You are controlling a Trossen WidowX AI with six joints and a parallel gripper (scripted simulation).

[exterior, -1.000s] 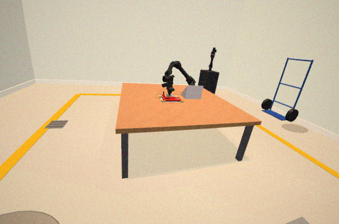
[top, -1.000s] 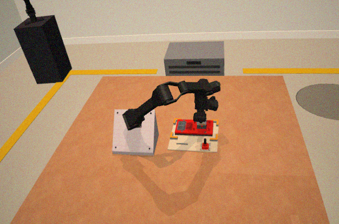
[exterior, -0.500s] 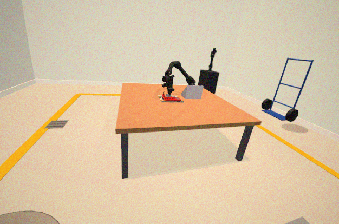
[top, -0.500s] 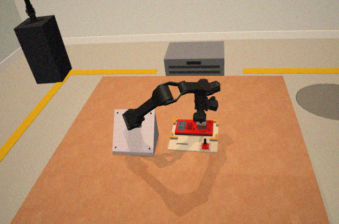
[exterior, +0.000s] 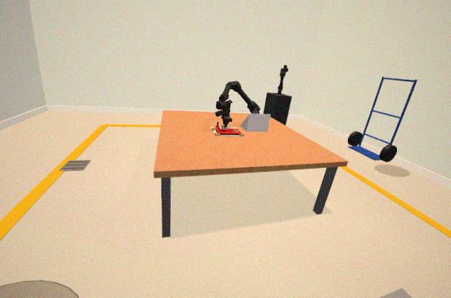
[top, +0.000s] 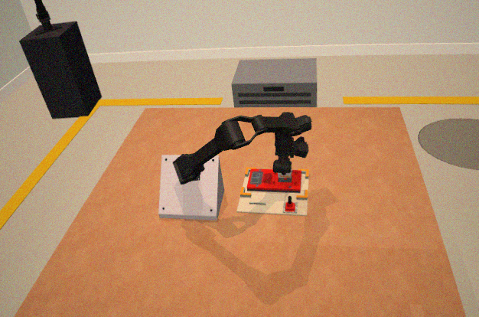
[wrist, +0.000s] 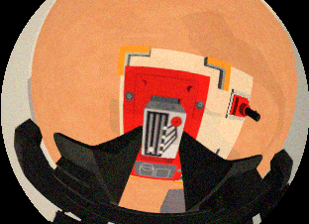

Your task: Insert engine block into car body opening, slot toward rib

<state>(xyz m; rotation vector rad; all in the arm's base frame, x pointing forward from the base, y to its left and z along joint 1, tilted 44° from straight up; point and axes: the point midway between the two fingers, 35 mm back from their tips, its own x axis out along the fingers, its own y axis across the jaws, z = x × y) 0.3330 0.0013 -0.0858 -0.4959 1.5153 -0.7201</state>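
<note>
The cream base board lies 50 mm below my gripper tip, 30 mm to the right of it and 30 mm behind it. Round my gripper tip: grey engine block 10 mm below.
</note>
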